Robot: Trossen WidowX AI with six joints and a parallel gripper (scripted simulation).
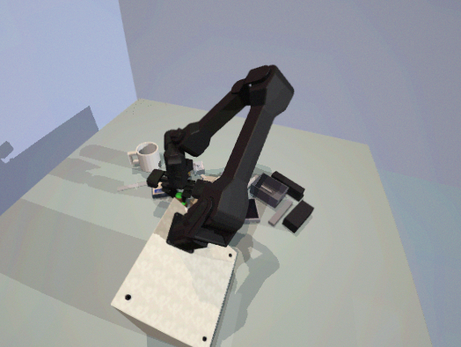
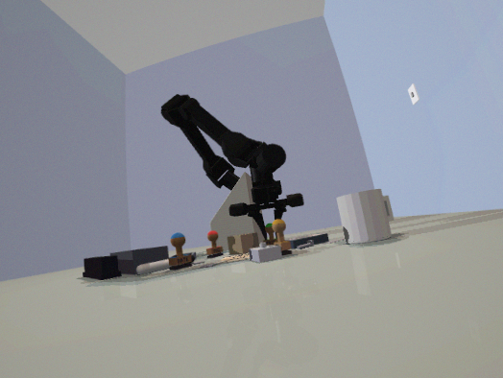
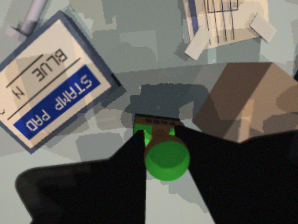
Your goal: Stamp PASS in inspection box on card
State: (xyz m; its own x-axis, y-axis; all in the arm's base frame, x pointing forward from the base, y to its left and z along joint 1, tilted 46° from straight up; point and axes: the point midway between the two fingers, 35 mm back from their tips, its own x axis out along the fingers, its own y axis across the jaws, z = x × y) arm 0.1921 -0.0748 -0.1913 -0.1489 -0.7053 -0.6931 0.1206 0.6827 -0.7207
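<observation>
Now: gripper tip 230 mm to the left of the dark ink pad, 20 mm short of it and 20 mm above it. The rest, counted from my gripper tip: cardboard box: 70 mm to the right; blue stamp pad: 70 mm to the left, 50 mm ahead, 10 mm below; green-knobbed stamp: right at my gripper tip.
</observation>
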